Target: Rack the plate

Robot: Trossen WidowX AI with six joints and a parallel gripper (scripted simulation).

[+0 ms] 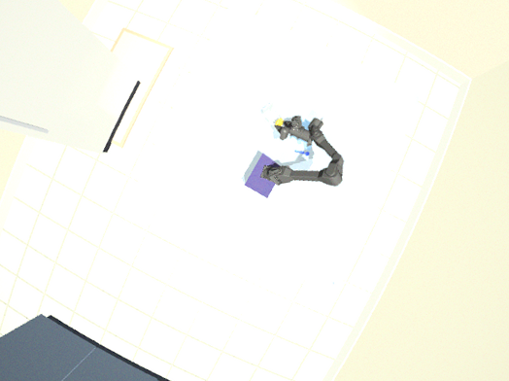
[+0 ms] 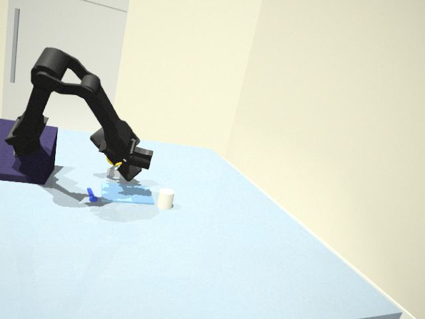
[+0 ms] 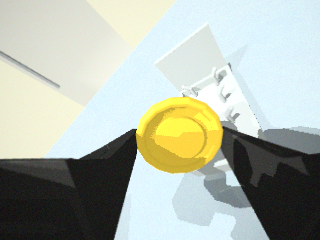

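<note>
Now: gripper tip 4 cm short of the dish rack, 4 cm above it and 3 cm to the right of it. The rest, counted from my gripper tip: blue spoon (19 cm to the right, 9 cm behind, 6 cm below); yellow plate (1 cm to the right); light blue mat (17 cm to the right, 6 cm below, 2 cm ahead).
</note>
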